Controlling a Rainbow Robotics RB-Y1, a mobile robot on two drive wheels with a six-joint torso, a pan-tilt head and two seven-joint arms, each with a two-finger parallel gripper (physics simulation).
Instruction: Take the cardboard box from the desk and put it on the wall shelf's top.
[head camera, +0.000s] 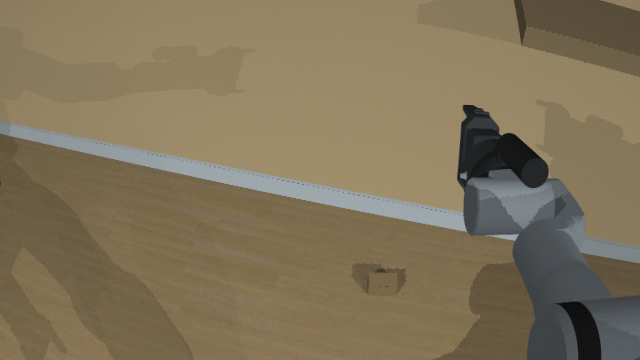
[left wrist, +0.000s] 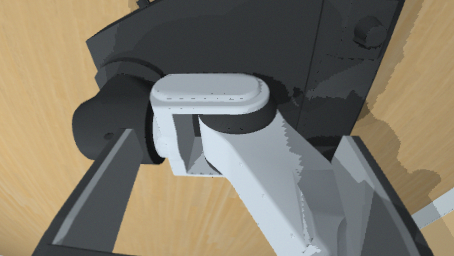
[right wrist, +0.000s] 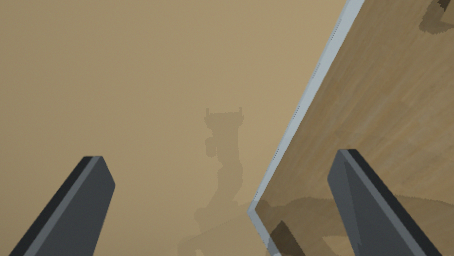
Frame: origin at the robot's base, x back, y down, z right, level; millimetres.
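Seen in the pictures: left gripper, fingertip midpoint: (left wrist: 236, 145); right gripper, fingertip midpoint: (head camera: 466, 139) (right wrist: 221, 167).
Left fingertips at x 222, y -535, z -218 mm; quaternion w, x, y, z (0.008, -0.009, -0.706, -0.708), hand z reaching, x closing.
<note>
A point is followed by its place in that frame.
A small brown box (head camera: 382, 284) {x -684, y -64, z 184 mm} sits on the wooden floor near the wall in the head view; I cannot tell whether it is the task's cardboard box. A brown block-like board (head camera: 580, 22) {x -759, y -1002, z 567 mm}, seemingly the wall shelf, shows at the top right of the head view, partly cut off. No desk shows. My right gripper (head camera: 465, 145) {x -449, y -920, z 230 mm} (right wrist: 221, 167) {x -449, y -920, z 230 mm} is open and empty, in front of the wall and apart from box and board. My left gripper (left wrist: 236, 145) {x 222, y -535, z -218 mm} is open, with its fingers wide apart in the left wrist view; parts of my own body show beyond them.
The tan wall (head camera: 325, 90) {x -1083, y -524, z -1 mm} (right wrist: 125, 75) {x -1079, y -909, z 15 mm} meets the wooden floor (head camera: 225, 260) {x -811, y -2, z -350 mm} (right wrist: 380, 125) {x -786, y -1, z -296 mm} at a pale baseboard (head camera: 300, 185) {x -1093, y -81, z -92 mm} (right wrist: 295, 122) {x -1207, y -52, z -532 mm}. The baseboard turns a corner low in the right wrist view. Shadows of my arms fall on the wall. My dark base (left wrist: 225, 40) {x 252, y -170, z -135 mm} stands on the floor.
</note>
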